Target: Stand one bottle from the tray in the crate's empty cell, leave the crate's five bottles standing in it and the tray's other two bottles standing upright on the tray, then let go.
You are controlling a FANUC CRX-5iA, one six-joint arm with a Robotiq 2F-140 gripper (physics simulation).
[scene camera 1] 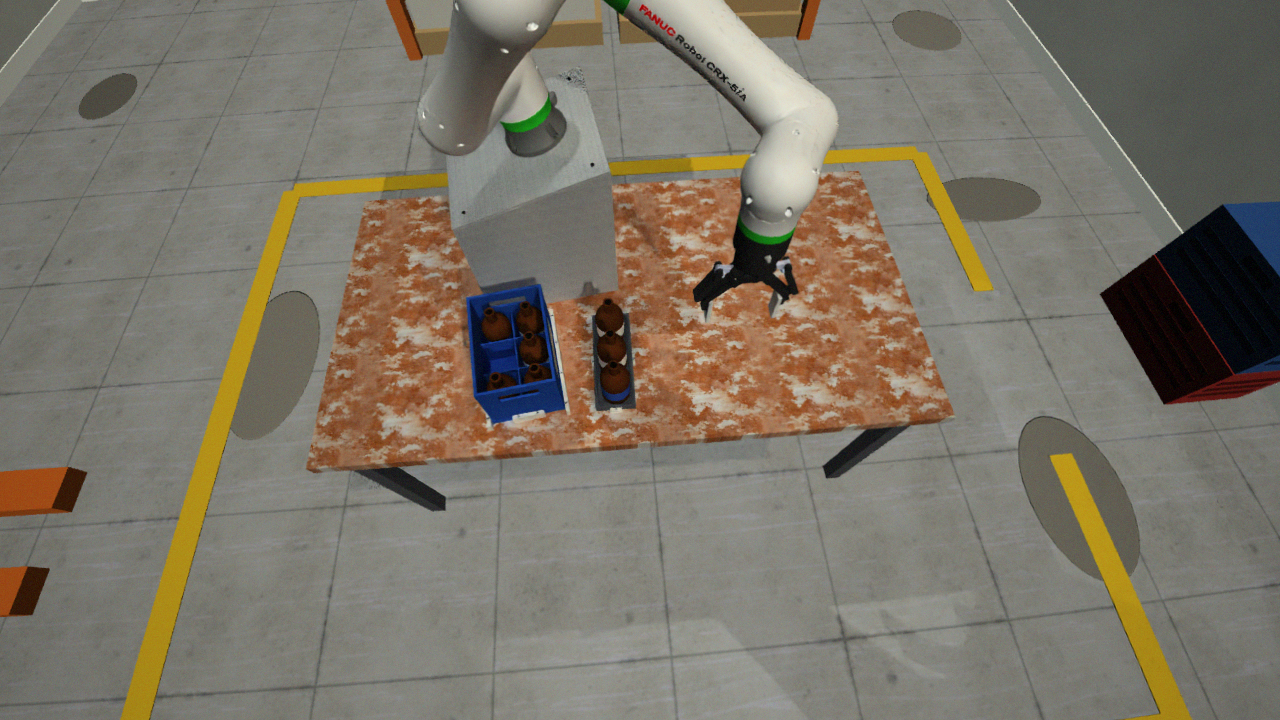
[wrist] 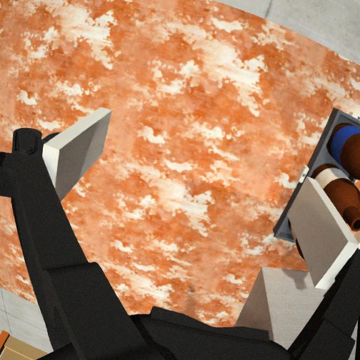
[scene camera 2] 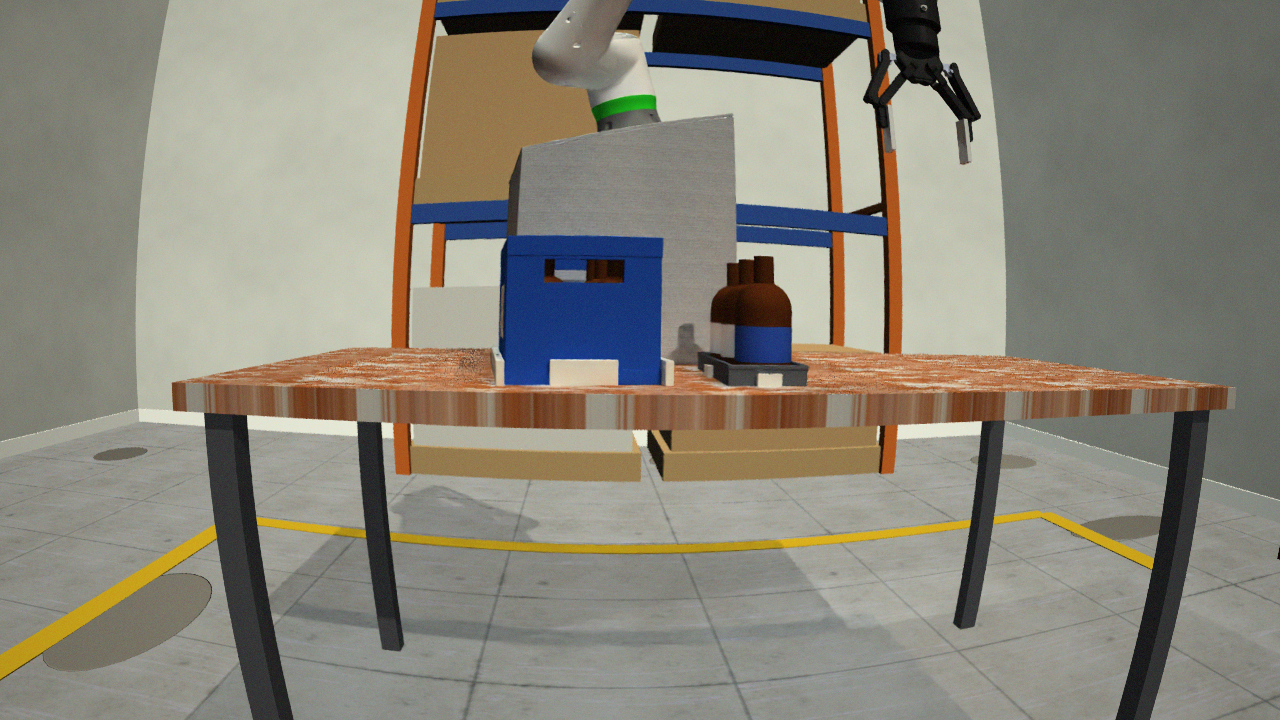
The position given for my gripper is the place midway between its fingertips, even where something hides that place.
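I see a bottle point(scene camera 1: 529, 318), and a bottle point(scene camera 1: 533, 348) as well. There is also a bottle point(scene camera 1: 495, 326), along with a bottle point(scene camera 1: 611, 346), a bottle point(scene camera 2: 763, 313) and a bottle point(scene camera 2: 732, 268). And there is my gripper point(scene camera 2: 929, 157), my gripper again point(scene camera 1: 738, 314), and the wrist view has the gripper point(wrist: 205, 164) too.
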